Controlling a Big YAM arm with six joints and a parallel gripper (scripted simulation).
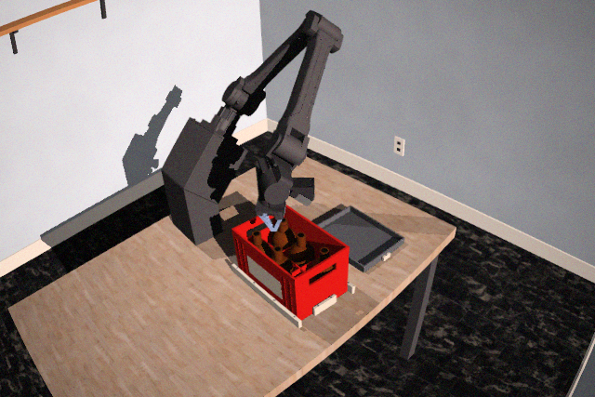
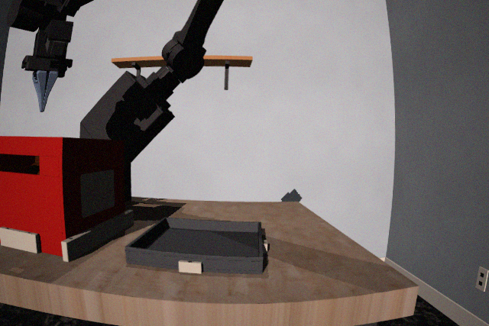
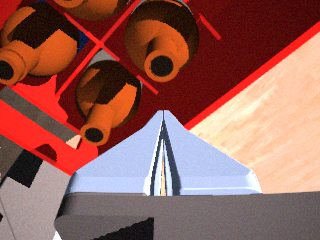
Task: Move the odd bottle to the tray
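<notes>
Now: the red crate 15 cm below my hand, 4 cm to the left of it and 1 cm ahead of it. The rest, counted from my hand: dark grey tray: 32 cm to the left, 22 cm below, 2 cm ahead.
</notes>
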